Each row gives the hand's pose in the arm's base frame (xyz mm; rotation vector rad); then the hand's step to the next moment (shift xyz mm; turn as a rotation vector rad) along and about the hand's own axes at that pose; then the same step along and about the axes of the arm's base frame.
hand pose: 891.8 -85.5 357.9 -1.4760 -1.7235 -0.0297
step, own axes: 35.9 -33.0 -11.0 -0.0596 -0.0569 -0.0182
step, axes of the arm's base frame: -19.0 13.1 44.3 -0.0395 -0.0745 0.0036
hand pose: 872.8 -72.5 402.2 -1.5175 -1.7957 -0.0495
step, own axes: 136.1 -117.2 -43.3 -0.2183 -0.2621 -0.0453
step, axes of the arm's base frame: -76.9 57.2 157.9 -0.2017 -0.2780 0.0214
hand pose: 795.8 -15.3 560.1 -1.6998 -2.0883 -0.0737
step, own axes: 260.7 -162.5 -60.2 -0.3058 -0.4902 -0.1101
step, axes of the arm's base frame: -172.4 181.3 188.1 -0.3843 -0.4337 0.1006
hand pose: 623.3 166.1 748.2 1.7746 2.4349 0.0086
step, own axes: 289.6 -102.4 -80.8 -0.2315 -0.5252 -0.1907
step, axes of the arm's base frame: -192.8 248.7 42.9 -0.4485 -0.3683 0.1703
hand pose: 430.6 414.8 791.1 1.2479 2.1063 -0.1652
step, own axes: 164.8 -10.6 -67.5 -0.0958 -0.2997 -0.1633
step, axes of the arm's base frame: -93.1 143.5 -50.5 -0.2937 -0.1605 0.1168
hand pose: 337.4 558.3 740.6 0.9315 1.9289 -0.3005
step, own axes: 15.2 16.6 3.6 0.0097 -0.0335 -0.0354
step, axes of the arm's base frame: 10.1 16.7 -11.8 -0.0494 0.0014 0.0051
